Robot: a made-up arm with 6 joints.
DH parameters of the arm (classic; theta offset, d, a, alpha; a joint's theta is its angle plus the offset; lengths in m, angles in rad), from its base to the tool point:
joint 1: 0 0.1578 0 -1.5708
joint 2: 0.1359 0 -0.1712 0
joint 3: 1.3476 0 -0.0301 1.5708
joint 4: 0 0.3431 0 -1.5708
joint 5: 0 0 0.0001 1.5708
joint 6: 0 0.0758 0 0
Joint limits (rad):
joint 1: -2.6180..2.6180
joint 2: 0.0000..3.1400
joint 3: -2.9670..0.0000
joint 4: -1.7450..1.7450
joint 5: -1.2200..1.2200
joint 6: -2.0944..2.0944
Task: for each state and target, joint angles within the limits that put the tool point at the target. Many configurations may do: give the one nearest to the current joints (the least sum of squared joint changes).
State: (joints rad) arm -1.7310 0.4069 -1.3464 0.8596 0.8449 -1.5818
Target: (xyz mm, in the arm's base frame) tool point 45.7 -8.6 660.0
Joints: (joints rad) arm -1.7547 0.6679 -1.8364 1.0648 0.7760 -1.5818
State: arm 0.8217 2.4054 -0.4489 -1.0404 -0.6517 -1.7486
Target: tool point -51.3 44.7 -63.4
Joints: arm 0.7617 2.1039 0.0000 -1.2606 -1.2200 -1.7486
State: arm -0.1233 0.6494 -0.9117 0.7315 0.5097 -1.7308
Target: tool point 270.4 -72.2 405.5
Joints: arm -0.3406 0.7067 -0.9053 0.7118 0.4656 -1.7308
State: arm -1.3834 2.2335 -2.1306 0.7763 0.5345 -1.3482
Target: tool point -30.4 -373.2 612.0
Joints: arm -1.6717 2.0155 -2.7107 0.7921 0.1351 -1.3482
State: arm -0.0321 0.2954 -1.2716 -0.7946 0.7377 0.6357
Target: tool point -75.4 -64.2 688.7
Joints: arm 0.3891 0.6623 -2.0622 -0.9654 0.5155 0.6357
